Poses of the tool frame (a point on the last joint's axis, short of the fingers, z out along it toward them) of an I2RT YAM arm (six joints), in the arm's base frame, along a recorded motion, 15 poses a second.
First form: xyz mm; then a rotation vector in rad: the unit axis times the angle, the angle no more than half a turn.
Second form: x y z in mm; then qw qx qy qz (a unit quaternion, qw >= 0). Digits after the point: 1 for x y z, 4 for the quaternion.
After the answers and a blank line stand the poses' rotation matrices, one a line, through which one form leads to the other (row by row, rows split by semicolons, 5 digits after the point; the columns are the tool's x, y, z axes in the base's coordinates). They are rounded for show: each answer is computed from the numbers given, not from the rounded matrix.
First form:
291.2, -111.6, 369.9, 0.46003, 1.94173, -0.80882
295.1, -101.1, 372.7, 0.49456, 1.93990, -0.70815
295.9, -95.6, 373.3, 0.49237, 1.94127, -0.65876
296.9, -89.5, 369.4, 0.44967, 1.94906, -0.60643
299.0, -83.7, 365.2, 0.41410, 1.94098, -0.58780
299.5, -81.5, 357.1, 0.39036, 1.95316, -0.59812
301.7, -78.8, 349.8, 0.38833, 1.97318, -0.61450
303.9, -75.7, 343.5, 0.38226, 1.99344, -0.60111
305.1, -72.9, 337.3, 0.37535, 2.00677, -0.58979
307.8, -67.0, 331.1, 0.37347, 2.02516, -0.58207
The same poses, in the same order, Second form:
291.2, -111.6, 369.9, 0.4743, 0.1881, 0.7939, -0.3307
295.1, -101.1, 372.7, 0.4873, 0.2034, 0.7977, -0.2912
295.9, -95.6, 373.3, 0.4940, 0.2031, 0.8006, -0.2717
296.9, -89.5, 369.4, 0.5018, 0.1861, 0.8066, -0.2510
299.0, -83.7, 365.2, 0.5106, 0.1720, 0.8063, -0.2442
299.5, -81.5, 357.1, 0.5064, 0.1619, 0.8099, -0.2480
301.7, -78.8, 349.8, 0.4963, 0.1603, 0.8146, -0.2537
303.9, -75.7, 343.5, 0.4902, 0.1574, 0.8208, -0.2475
305.1, -72.9, 337.3, 0.4867, 0.1543, 0.8250, -0.2425
307.8, -67.0, 331.1, 0.4801, 0.1531, 0.8301, -0.2386

-0.47925 0.61236 0.62875; -0.01508 0.71053 -0.70351; -0.87755 -0.34664 -0.33129
-0.44228 0.60829 0.65907; 0.04063 0.74769 -0.66281; -0.89596 -0.26637 -0.35540
-0.42953 0.59353 0.68060; 0.05673 0.76992 -0.63562; -0.90127 -0.23440 -0.36437
-0.42708 0.55206 0.71613; 0.04831 0.80479 -0.59160; -0.90292 -0.21806 -0.37037
-0.41944 0.52673 0.73934; 0.02805 0.82158 -0.56940; -0.90735 -0.21809 -0.35938
-0.43478 0.51334 0.73990; 0.01100 0.82459 -0.56563; -0.90047 -0.23778 -0.36417
-0.45587 0.51303 0.72731; 0.00935 0.81988 -0.57246; -0.88999 -0.25417 -0.37856
-0.46982 0.50102 0.72681; 0.01570 0.82795 -0.56058; -0.88262 -0.25196 -0.39685
-0.47870 0.49058 0.72814; 0.01860 0.83481 -0.55022; -0.87778 -0.24985 -0.40874
-0.49208 0.48328 0.72408; 0.02505 0.83927 -0.54313; -0.87019 -0.24912 -0.42510

